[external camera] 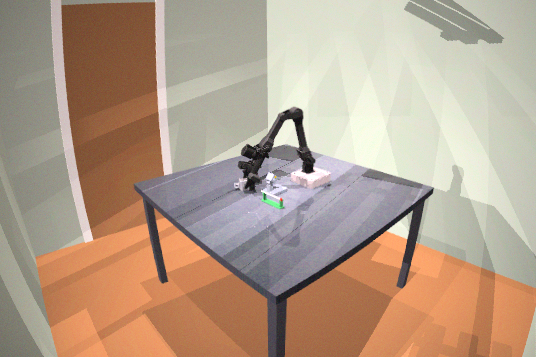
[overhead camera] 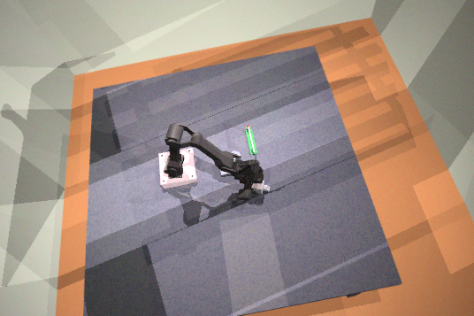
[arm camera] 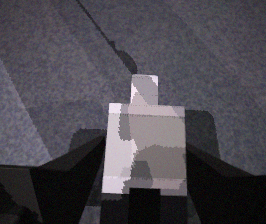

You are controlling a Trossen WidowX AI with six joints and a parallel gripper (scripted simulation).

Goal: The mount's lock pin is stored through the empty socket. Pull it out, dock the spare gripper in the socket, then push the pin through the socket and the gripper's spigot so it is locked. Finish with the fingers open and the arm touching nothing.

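My gripper tip is now 11 cm past the grey mount, 13 cm to the right of it and 4 cm below it. Round my gripper tip: green bracket (2 cm behind, 25 cm to the left, 1 cm above); then spare gripper (1 cm above).
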